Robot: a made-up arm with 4 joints.
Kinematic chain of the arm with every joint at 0, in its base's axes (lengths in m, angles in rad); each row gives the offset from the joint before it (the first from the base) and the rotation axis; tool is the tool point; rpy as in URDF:
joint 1: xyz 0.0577 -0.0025 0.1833 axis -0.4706 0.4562 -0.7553
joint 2: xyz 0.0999 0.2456 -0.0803 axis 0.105 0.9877 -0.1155
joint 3: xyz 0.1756 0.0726 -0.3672 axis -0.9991 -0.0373 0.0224
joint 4: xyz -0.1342 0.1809 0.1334 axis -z
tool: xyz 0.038 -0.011 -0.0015 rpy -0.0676 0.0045 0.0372
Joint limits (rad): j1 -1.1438..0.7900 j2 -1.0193..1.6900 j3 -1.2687..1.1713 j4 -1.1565..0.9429
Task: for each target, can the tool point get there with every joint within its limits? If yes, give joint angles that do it. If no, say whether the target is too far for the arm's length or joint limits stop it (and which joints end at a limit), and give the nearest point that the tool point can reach.
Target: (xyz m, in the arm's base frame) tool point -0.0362 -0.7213 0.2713
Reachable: no: joint limits stop it (at a limit: joint 1, joint 3, joint 4) | nearest point 0.3134 -0.0272 -0.1207 | short by 0.870 m
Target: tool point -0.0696 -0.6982 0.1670
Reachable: no: joint limits stop it (at a limit: joint 1, joint 3, joint 4) | nearest point 0.2760 -0.0233 -0.1496 | short by 0.822 m
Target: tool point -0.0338 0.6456 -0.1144
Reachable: yes | joints -0.5187 0.3452 0.6078 -0.5506
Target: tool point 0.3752 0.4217 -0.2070
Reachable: yes | joints 0.2029 -0.4513 0.2608 0.1643
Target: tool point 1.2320 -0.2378 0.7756
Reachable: no: too far | nearest point 0.3727 0.1591 0.0205 | short by 1.211 m
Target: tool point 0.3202 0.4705 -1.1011
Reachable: no: too far | nearest point 0.2368 0.2617 -0.5558 | short by 0.590 m
